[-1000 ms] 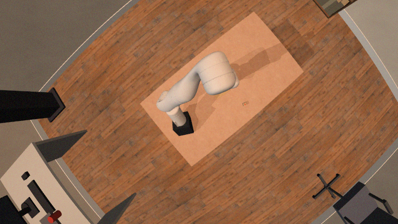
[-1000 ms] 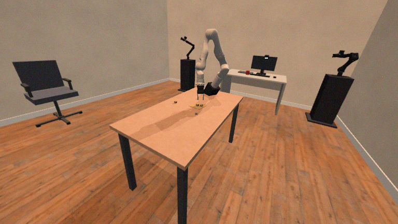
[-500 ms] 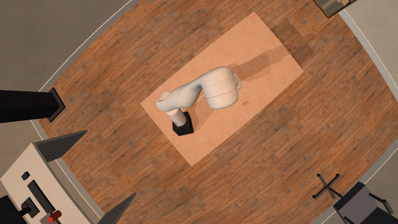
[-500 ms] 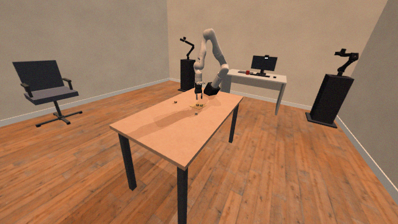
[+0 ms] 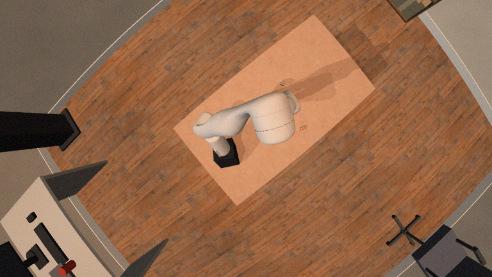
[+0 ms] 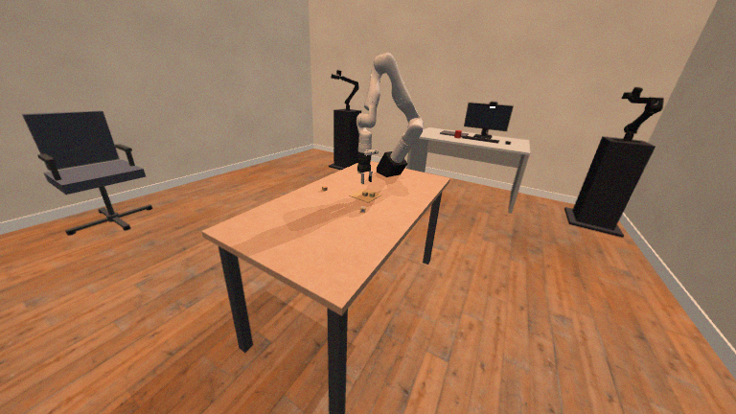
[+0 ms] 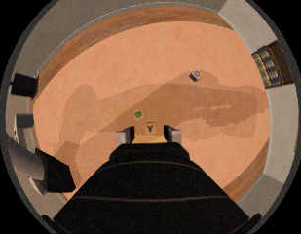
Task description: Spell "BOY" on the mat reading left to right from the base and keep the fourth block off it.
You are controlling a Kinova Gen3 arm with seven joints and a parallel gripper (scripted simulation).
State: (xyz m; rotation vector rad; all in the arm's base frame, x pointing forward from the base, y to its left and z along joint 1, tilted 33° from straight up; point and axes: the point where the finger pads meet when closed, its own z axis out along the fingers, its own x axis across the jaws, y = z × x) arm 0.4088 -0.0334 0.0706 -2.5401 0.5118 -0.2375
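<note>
Right now my hand is 10 mm past the mat and 100 mm above it.
</note>
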